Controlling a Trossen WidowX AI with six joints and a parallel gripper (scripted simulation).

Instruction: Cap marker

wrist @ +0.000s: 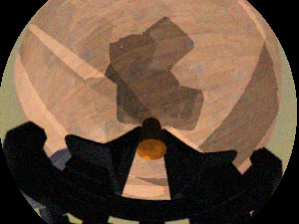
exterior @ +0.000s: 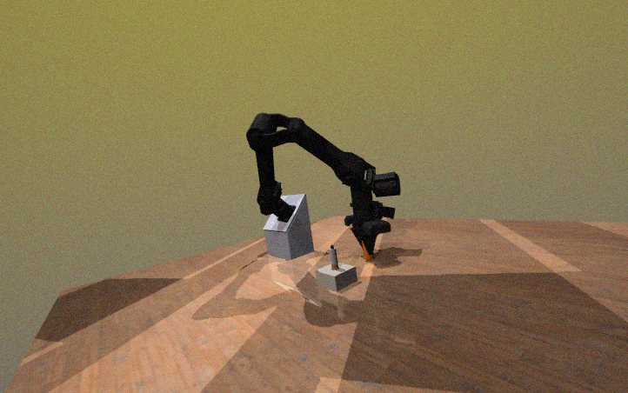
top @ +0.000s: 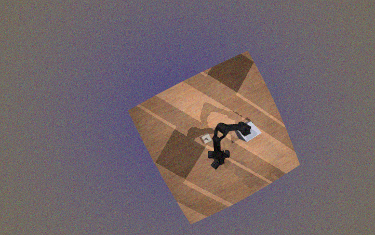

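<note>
My gripper tip is 16 cm to the left of the grey marker, 5 cm below it and 4 cm short of it. Also, from my gripper tip: grey holder block: 16 cm to the right, 4 cm ahead; then orange cap: 1 cm above.
</note>
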